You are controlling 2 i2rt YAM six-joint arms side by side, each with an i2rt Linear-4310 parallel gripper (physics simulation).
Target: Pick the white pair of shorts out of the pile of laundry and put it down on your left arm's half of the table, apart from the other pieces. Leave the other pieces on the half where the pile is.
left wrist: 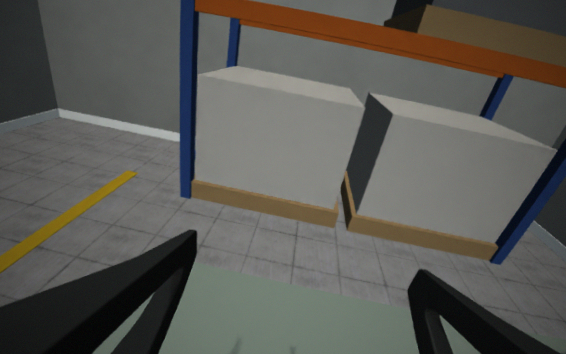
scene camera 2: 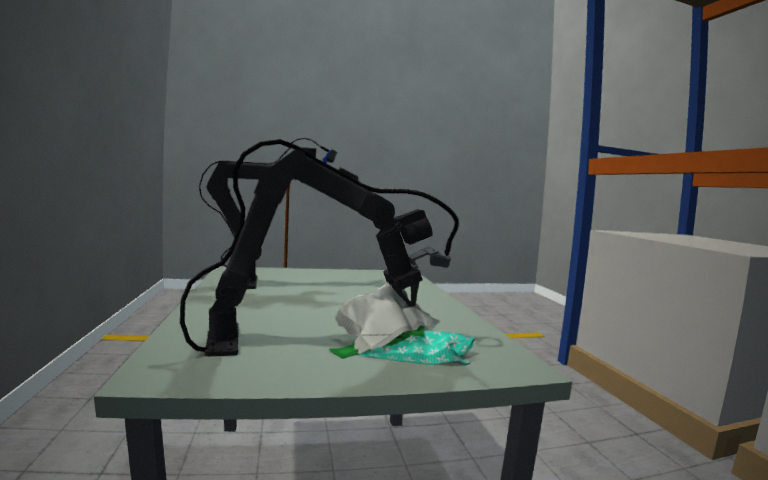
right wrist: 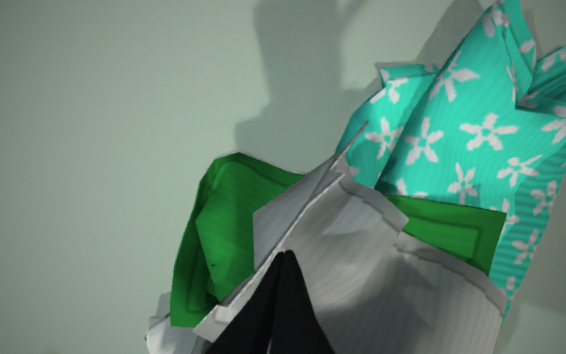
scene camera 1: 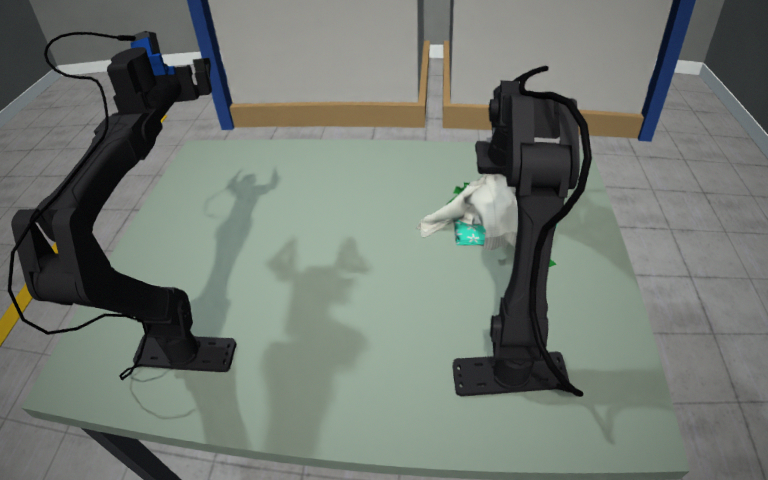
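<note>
The white pair of shorts (scene camera 1: 492, 203) (scene camera 2: 373, 319) (right wrist: 345, 225) is bunched up at its top and drapes over the pile at the right of scene camera 1. My right gripper (scene camera 2: 412, 303) (right wrist: 288, 259) points down and is shut on the white cloth; in scene camera 1 the arm hides its fingertips. Under the shorts lie a green piece (scene camera 2: 344, 352) (right wrist: 225, 215) and a teal piece with white flowers (scene camera 1: 470, 234) (scene camera 2: 430, 346) (right wrist: 487, 132). My left gripper (scene camera 1: 205, 76) (left wrist: 306, 261) is open and empty, raised high at the left.
The pile lies on the green table (scene camera 1: 362, 186) (scene camera 2: 283, 384) in front of the right arm. A white corner (right wrist: 170, 340) pokes out beside the green piece. A rack with blue posts (scene camera 1: 210, 62) (left wrist: 188, 100) and large pale boxes (scene camera 1: 317, 50) (left wrist: 275, 135) stands beyond the far table edge.
</note>
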